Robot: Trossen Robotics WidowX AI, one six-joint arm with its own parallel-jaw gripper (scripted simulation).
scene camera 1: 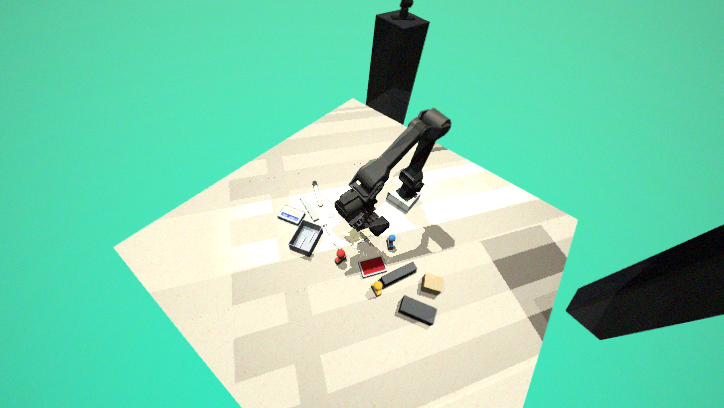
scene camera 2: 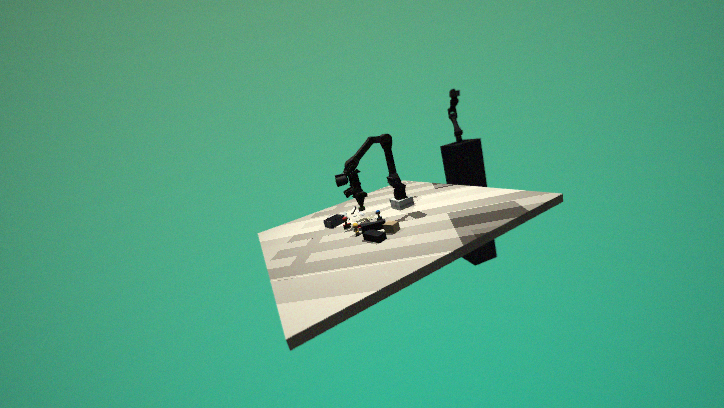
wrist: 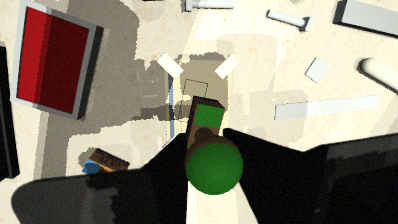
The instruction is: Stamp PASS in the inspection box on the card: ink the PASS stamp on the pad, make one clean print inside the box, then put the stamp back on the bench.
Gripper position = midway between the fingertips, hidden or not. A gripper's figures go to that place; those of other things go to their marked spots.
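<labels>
My gripper (wrist: 204, 137) is 0.11 m from the lens. There's a pale card (wrist: 211, 79) that's 0.19 m from the lens, and a blue-knobbed stamp (wrist: 101, 161) that's 0.21 m from the lens.
</labels>
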